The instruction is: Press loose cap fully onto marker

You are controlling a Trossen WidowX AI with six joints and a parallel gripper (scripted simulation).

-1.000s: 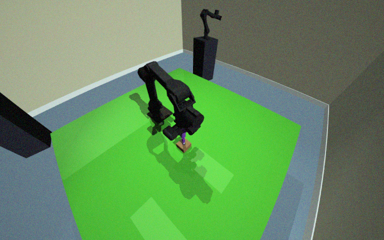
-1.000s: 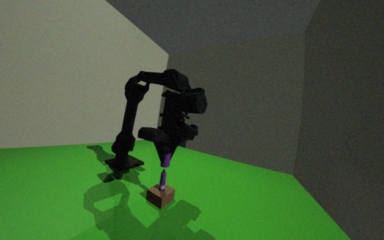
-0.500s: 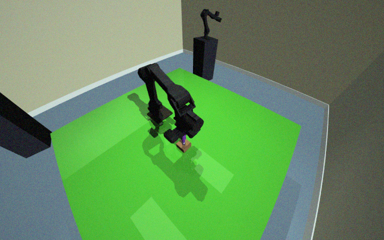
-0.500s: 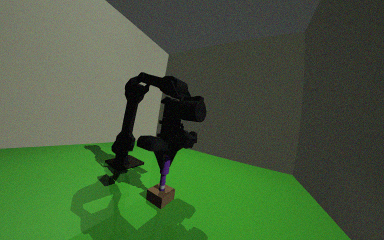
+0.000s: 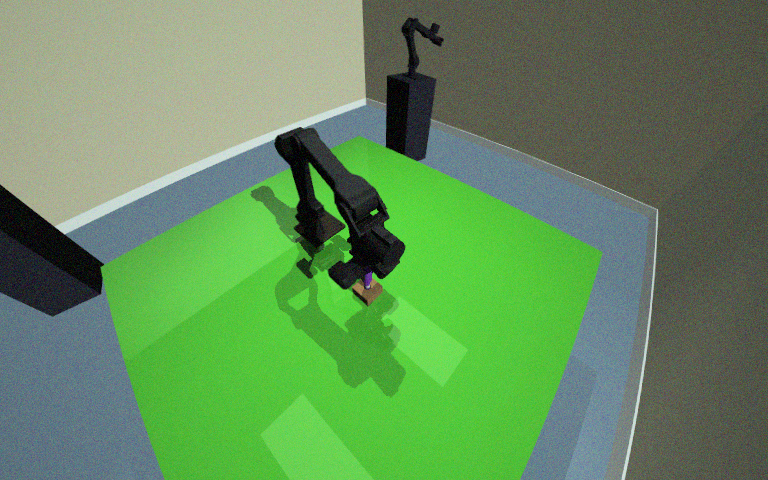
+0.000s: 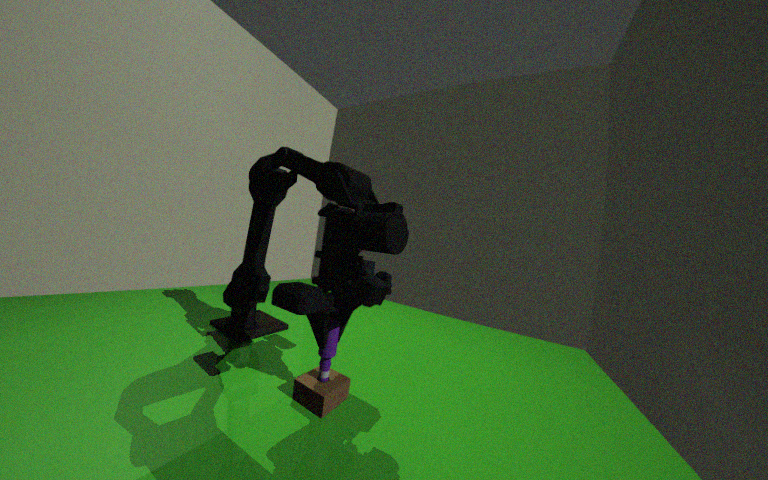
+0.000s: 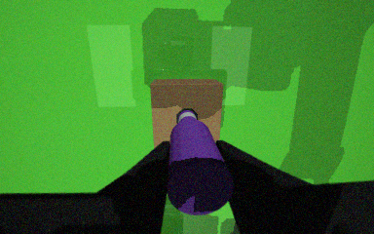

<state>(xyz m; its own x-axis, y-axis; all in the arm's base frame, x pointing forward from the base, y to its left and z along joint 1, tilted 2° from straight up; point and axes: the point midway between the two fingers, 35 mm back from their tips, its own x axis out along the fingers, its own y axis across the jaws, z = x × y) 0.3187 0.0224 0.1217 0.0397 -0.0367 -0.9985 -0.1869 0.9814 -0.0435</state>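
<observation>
My gripper tip is 1 cm below the purple cap.
</observation>
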